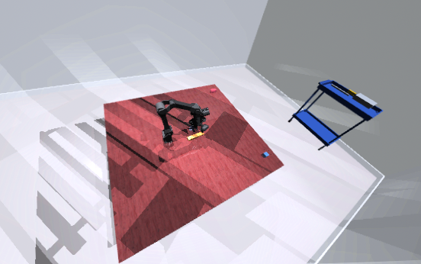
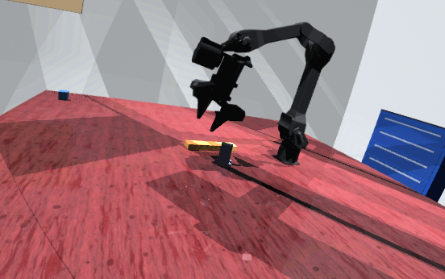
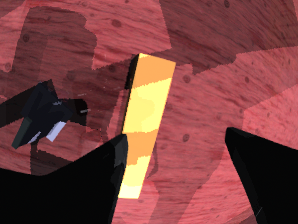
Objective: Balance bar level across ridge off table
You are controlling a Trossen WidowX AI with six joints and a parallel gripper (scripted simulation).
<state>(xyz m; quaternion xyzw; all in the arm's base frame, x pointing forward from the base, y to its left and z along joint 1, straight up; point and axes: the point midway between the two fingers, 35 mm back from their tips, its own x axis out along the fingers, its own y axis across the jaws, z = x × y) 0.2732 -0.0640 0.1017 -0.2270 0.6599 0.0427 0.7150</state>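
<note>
My gripper tip is now 3 cm past the yellow bar, 1 cm to the right of it and 6 cm above it. Round my gripper tip: pink block 46 cm ahead, 57 cm to the left, 5 cm below; blue cube 46 cm ahead, 43 cm to the right, 5 cm below.
</note>
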